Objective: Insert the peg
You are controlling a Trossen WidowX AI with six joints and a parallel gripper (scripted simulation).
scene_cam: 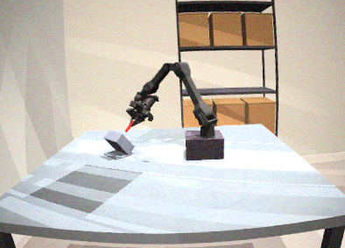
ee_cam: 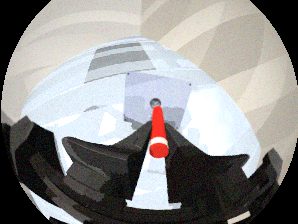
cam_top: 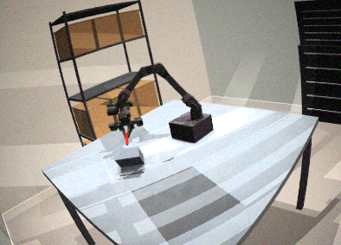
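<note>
Now: the panel 5 cm ahead of my gripper tip, 7 cm to the left of it and 7 cm below it. The rest, counted from my gripper tip: red peg: 1 cm behind, 1 cm to the right, 1 cm above.
</note>
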